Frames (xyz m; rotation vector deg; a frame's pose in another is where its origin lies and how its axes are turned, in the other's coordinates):
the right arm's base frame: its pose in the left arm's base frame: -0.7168 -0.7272 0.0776 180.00 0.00 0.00
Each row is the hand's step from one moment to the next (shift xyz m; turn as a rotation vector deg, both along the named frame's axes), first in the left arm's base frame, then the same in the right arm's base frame.
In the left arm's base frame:
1: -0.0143 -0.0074 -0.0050 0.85 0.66 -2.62
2: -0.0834 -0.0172 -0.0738 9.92 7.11 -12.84
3: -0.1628 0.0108 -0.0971 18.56 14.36 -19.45
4: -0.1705 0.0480 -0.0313 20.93 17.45 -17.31
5: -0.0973 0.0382 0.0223 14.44 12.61 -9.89
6: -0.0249 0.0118 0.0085 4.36 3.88 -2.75
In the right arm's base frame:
1: -0.0143 0.0074 0.0050 0.85 -0.66 2.62
2: -0.0834 0.0172 0.0738 9.92 -7.11 12.84
3: -0.1628 -0.0108 0.0971 18.56 -14.36 19.45
4: -0.1705 -0.0480 0.0313 20.93 -17.45 17.31
5: -0.0973 -0.0382 -0.0223 14.44 -12.61 9.89
6: -0.0249 -0.0118 -0.0085 4.36 -3.88 2.75

